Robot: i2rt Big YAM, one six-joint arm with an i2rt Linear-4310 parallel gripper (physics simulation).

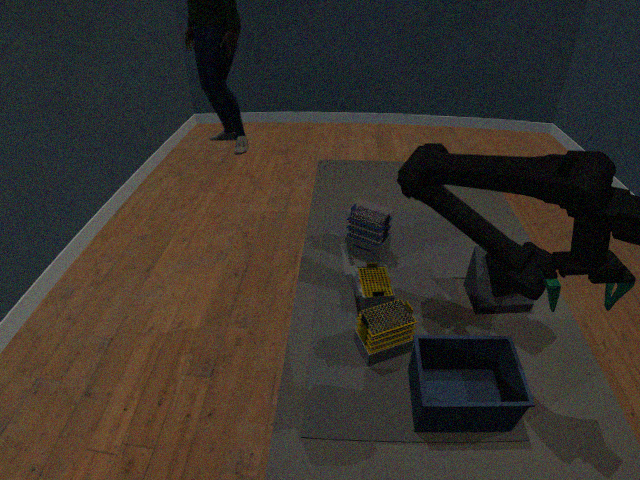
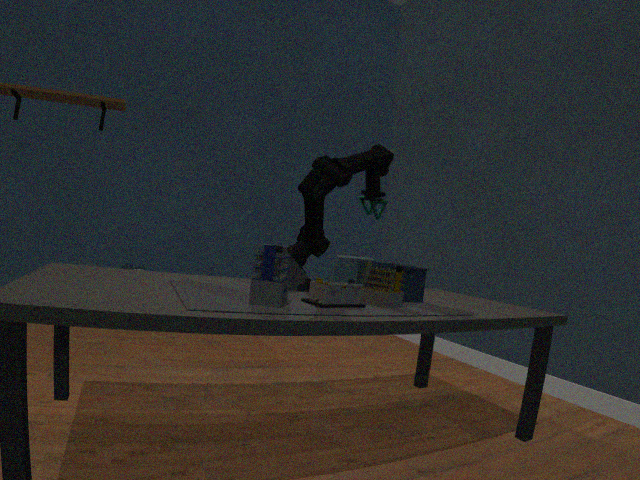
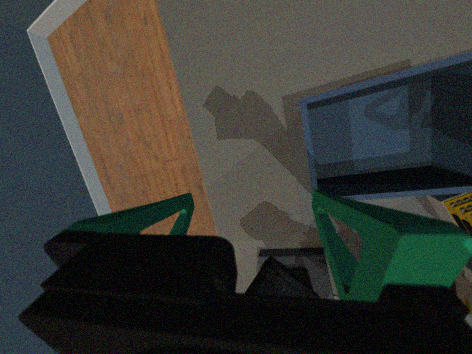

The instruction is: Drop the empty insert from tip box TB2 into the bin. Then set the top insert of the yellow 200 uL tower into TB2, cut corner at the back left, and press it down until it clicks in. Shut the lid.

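TB2 [image 1: 376, 301] [image 2: 336, 293] is a pale tip box with a yellow insert [image 1: 375, 280] seated in its top, without visible tips. A clear lid seems to stand open at the box, but it is hard to make out. The yellow tower [image 1: 388, 330] [image 2: 381, 279] [image 3: 460, 204] is a stack of yellow inserts on a grey base, beside TB2 and close to the bin. The blue bin [image 1: 470, 408] [image 2: 415, 284] [image 3: 308, 145] is open, and no insert shows in it. My gripper [image 1: 581, 308] [image 2: 373, 214] [image 3: 249, 198] is open and empty, high above the table, to the side of the bin.
A blue tower [image 1: 368, 225] [image 2: 269, 262] of inserts stands beyond TB2. The arm's grey base block [image 1: 478, 289] is across from TB2. A dark thin strip [image 2: 336, 304] lies before TB2. A person [image 1: 217, 67] stands on the floor beyond the table.
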